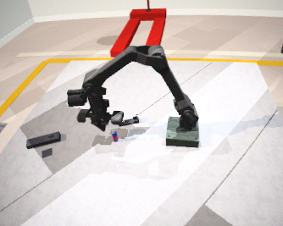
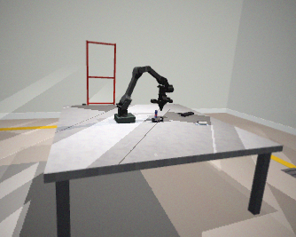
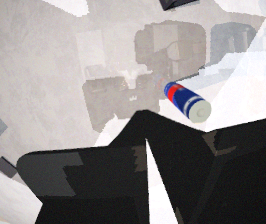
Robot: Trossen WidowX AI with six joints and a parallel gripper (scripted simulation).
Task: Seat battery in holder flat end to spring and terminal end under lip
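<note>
Now: gripper tip 4 cm past the battery, 3 cm above it and 1 cm to the right of it.
</note>
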